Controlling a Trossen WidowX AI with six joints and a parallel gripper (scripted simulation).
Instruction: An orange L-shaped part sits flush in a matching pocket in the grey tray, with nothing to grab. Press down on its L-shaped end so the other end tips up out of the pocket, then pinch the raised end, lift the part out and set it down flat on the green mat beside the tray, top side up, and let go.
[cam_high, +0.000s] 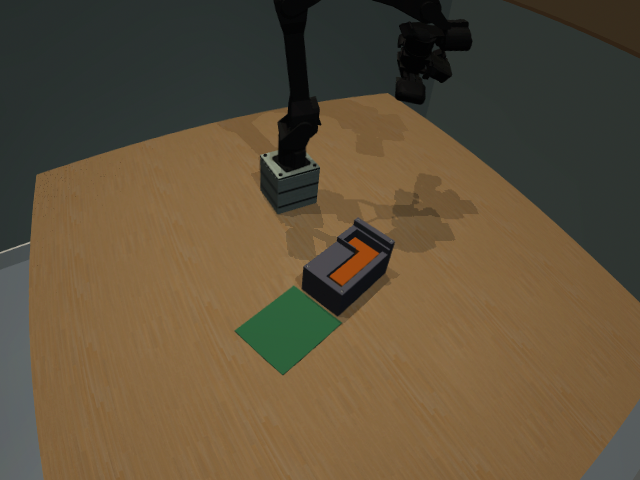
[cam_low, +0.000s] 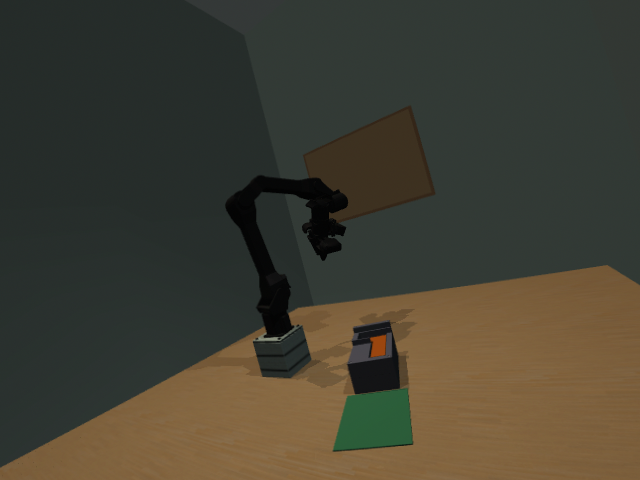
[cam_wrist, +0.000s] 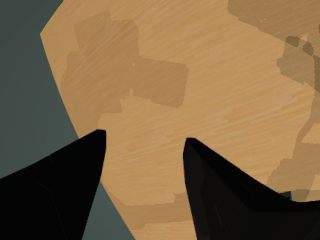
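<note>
Now: gripper tip 23 cm short of the orange L-shaped part, 31 cm to the left of it and 21 cm above it. The rest, counted from my gripper tip: green mat: 27 cm ahead, 47 cm to the right, 27 cm below.
</note>
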